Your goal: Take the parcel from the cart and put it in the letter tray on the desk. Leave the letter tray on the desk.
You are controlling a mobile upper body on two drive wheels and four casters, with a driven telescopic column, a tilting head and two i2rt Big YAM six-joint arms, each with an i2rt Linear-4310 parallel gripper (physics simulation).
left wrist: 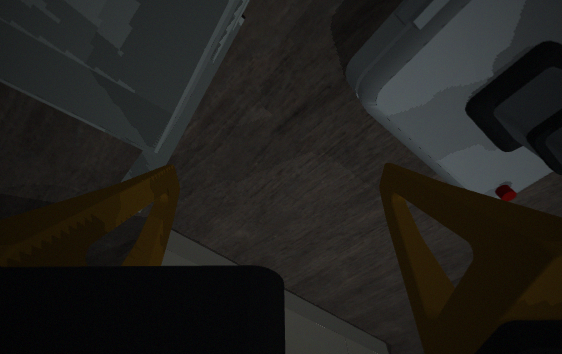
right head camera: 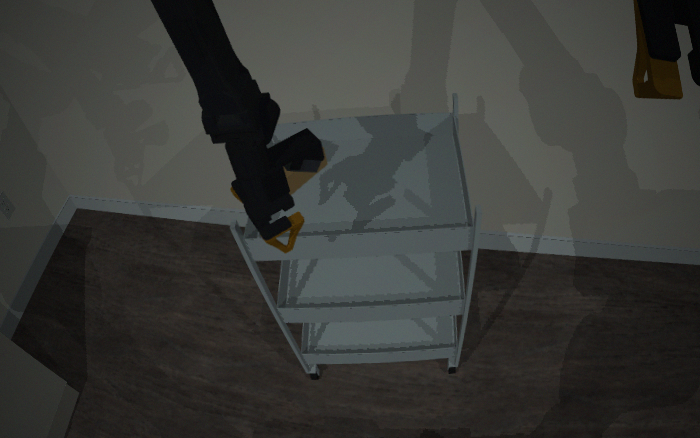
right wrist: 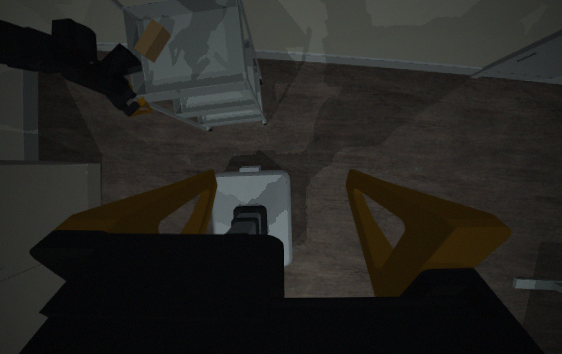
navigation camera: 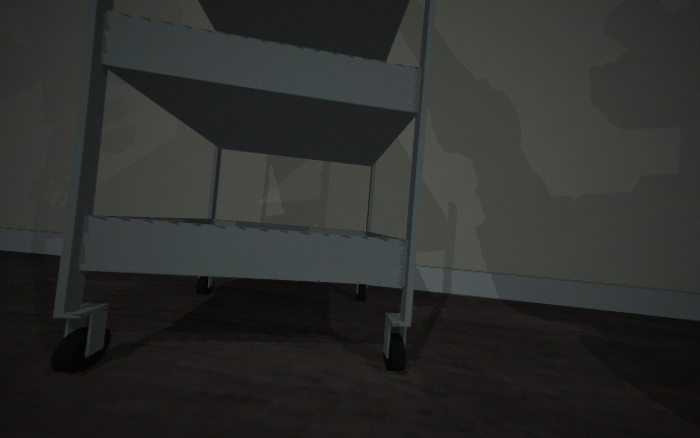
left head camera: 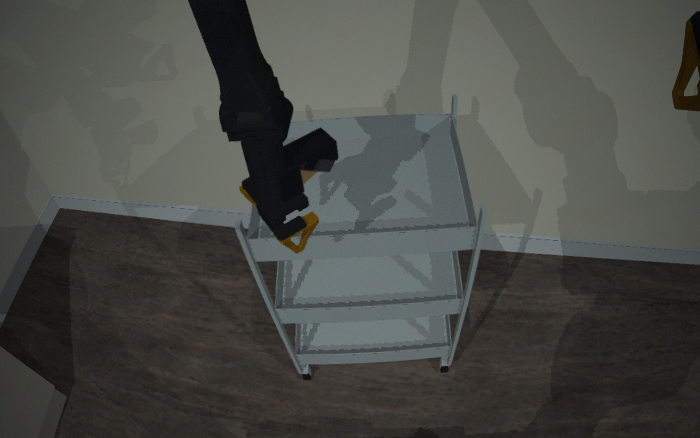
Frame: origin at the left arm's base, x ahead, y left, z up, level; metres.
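Seen in the pictures: left gripper, fingertip midpoint: (left wrist: 279, 175) (right head camera: 274, 232) (right wrist: 141, 100) (left head camera: 284, 232); right gripper, fingertip midpoint: (right head camera: 687, 96) (right wrist: 281, 177).
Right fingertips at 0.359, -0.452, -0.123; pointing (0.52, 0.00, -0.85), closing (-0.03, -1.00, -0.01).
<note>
A point is followed by its place in that frame, as x, y, z.
The brown parcel (left head camera: 308, 176) @[0.857, 0.018, -0.739] (right head camera: 300, 180) @[0.838, 0.032, -0.730] (right wrist: 152, 41) @[0.849, 0.029, -0.695] lies at the left side of the top tray of the pale grey cart (left head camera: 392, 238) @[0.661, -0.163, -0.697] (right head camera: 392, 238) @[0.661, -0.173, -0.697] (left wrist: 184, 107) @[0.643, 0.082, -0.735] (navigation camera: 247, 254) @[0.656, -0.095, -1.247]. In both head views my left arm hides most of it. My left gripper (left head camera: 274, 213) (right head camera: 261, 212) (left wrist: 279, 175) @[0.593, 0.008, -0.592] (right wrist: 141, 100) @[0.593, 0.008, -0.592] is open and empty, at the cart's front left corner, beside the parcel and apart from it in the right wrist view. My right gripper (right head camera: 683, 77) @[0.359, -0.452, -0.123] (right wrist: 281, 177) @[0.359, -0.452, -0.123] is open and empty, far to the right of the cart. The letter tray and the desk do not show.
The robot's white base (left wrist: 425, 105) @[0.178, -0.068, -1.150] (right wrist: 280, 195) @[0.166, -0.422, -1.150] stands in front of the cart. A wall (left head camera: 351, 56) @[1.200, -0.061, -0.645] rises behind the cart. A pale block (left head camera: 25, 392) @[0.334, 0.978, -1.123] (right wrist: 50, 205) @[0.166, 0.993, -1.034] stands at the left. A grey panel (right wrist: 530, 57) @[0.969, -1.992, -1.140] and a pale bar (right wrist: 537, 284) show at the right.
</note>
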